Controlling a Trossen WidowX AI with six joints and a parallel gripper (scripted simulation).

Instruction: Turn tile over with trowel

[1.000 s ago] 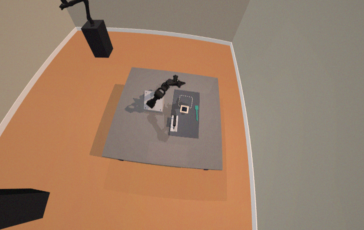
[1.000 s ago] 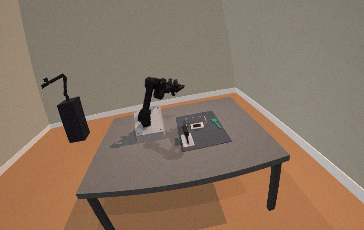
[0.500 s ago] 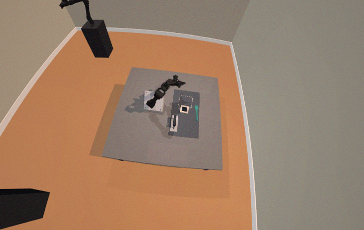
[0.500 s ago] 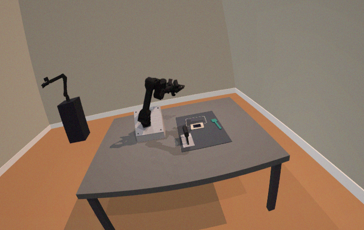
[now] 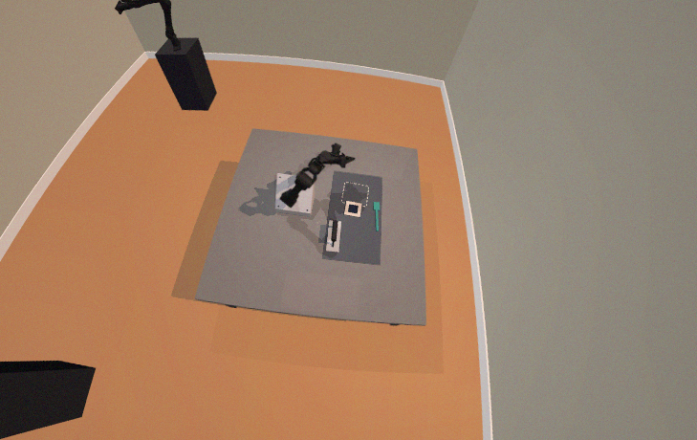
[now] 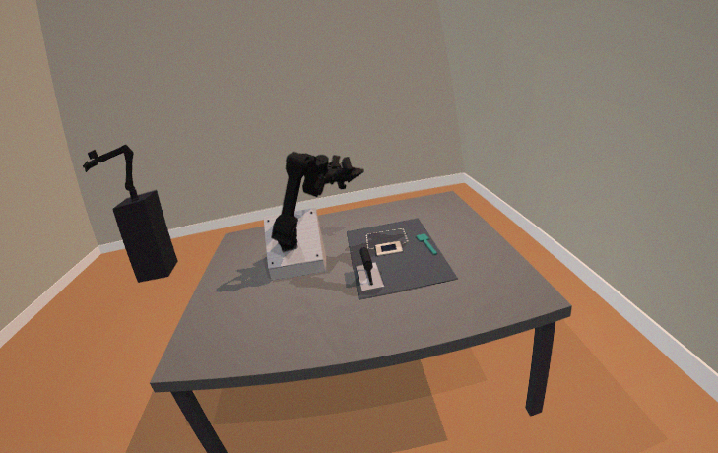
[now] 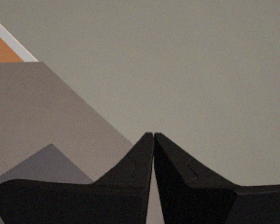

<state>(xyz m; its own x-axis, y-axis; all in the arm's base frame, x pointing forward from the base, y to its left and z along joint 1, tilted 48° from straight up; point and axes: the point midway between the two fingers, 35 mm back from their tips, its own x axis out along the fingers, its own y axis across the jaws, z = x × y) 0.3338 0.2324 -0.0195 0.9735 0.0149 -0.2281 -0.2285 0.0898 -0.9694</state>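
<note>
Right now my gripper tip is 34 cm to the left of the trowel, 26 cm above it and 8 cm past it. The rest, counted from my gripper tip: dark mat: 32 cm below, 20 cm to the right, 4 cm ahead; then tile: 30 cm below, 16 cm to the right, 3 cm ahead.
</note>
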